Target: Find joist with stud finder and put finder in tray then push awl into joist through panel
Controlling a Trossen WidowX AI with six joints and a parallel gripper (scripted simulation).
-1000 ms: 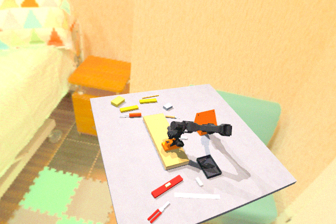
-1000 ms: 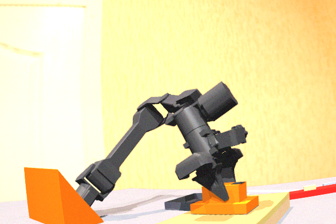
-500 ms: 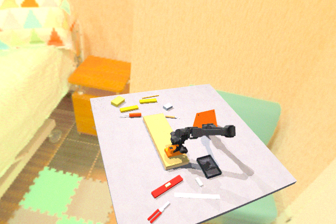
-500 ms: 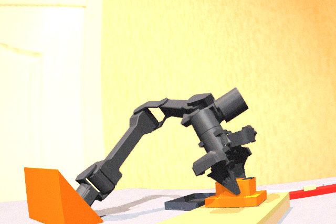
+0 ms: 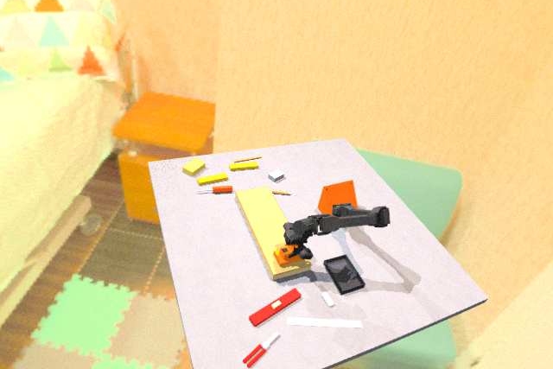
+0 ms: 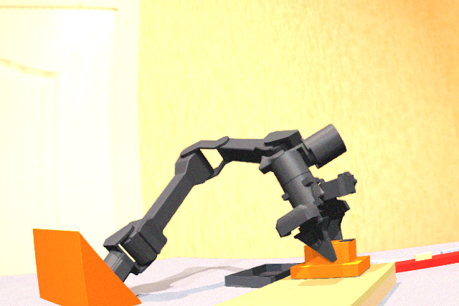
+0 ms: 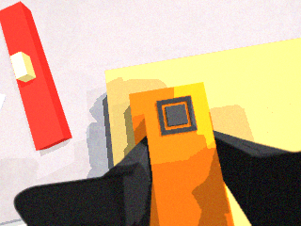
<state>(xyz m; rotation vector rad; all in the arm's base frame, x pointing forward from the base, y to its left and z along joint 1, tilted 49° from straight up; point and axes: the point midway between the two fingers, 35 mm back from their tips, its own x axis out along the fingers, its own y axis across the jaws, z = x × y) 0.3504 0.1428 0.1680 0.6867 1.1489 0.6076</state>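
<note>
My gripper tip is now 240 mm past the dark tray, 120 mm to the right of it and 50 mm above it. From my gripper tip the other things lie so: awl 430 mm to the right, 160 mm behind, 60 mm below; then orange stud finder 20 mm above; then red level 190 mm to the left, 100 mm ahead, 50 mm below.
</note>
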